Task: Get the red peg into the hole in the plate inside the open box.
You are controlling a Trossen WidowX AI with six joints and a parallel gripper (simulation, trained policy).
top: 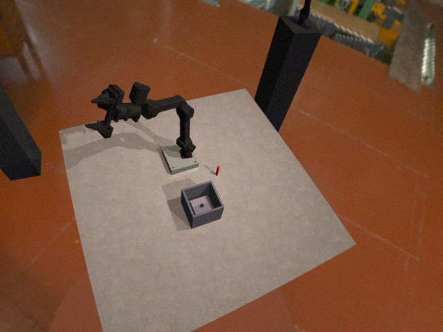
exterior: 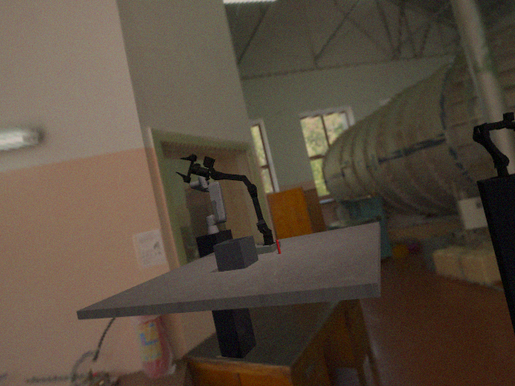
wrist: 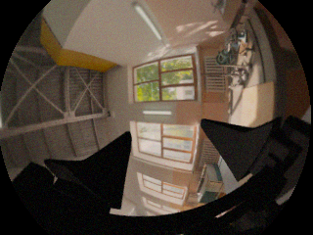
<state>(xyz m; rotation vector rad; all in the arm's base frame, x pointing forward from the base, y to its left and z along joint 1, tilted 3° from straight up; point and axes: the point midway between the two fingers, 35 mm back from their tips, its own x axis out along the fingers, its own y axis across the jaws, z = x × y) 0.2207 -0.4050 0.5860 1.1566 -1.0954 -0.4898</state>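
Now: gripper tip 620 mm above the red peg, 550 mm to the right of it and 70 mm past it. The rest, counted from my gripper tip: plate: 620 mm below, 400 mm to the left, 120 mm ahead.
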